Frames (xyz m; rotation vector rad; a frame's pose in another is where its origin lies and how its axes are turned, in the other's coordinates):
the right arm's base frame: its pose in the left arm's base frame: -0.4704 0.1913 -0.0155 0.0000 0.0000 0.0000
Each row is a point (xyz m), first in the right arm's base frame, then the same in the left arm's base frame.
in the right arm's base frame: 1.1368 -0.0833 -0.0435
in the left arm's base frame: 0.6664 0.1080 -0.0590
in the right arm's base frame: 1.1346 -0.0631 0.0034
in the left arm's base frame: 0.6642 0.1282 -0.0121
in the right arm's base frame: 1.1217 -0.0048 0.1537
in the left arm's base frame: 0.6513 0.1865 0.1382
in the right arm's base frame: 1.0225 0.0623 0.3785
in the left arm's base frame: 0.5521 0.2536 0.3630
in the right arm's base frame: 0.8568 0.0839 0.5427
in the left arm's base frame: 0.3864 0.2752 0.5272
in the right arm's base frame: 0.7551 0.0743 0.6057
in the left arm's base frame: 0.2847 0.2656 0.5902
